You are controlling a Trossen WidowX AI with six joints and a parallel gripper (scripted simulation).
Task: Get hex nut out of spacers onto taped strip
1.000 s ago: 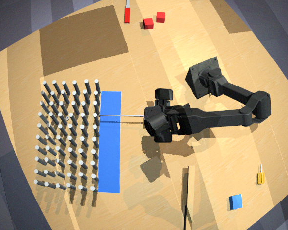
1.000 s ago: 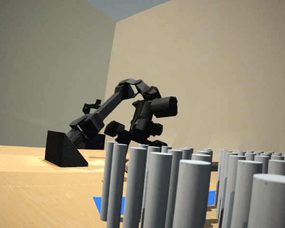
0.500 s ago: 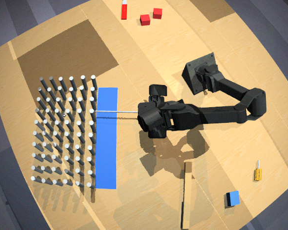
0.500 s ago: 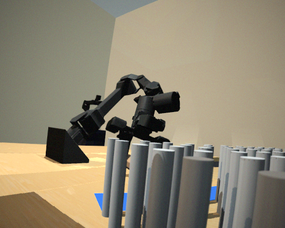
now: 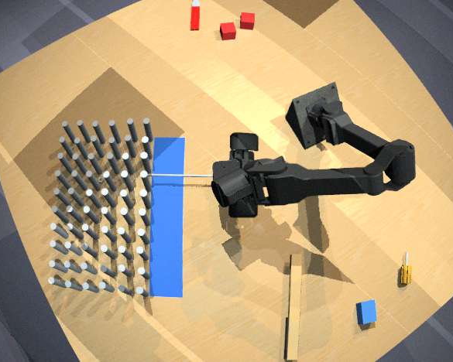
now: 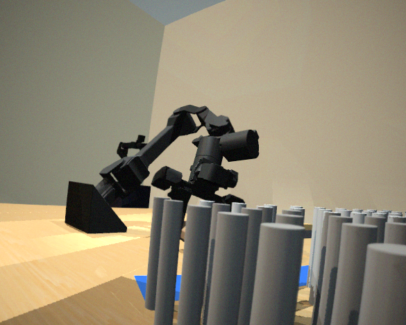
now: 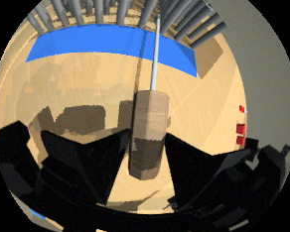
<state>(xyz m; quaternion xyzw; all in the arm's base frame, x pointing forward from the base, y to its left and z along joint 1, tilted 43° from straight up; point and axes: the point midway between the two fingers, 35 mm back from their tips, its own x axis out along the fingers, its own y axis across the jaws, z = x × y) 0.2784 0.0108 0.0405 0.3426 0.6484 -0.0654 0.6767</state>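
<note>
The blue taped strip lies 18 cm ahead of my gripper tip, 4 cm below it and 1 cm to the right of it. Round my gripper tip: thin metal hook tool (9 cm ahead, 6 cm to the right); then blue block (48 cm to the left, 10 cm behind, 2 cm below); then yellow-handled screwdriver (46 cm to the left, 26 cm behind, 2 cm below).
</note>
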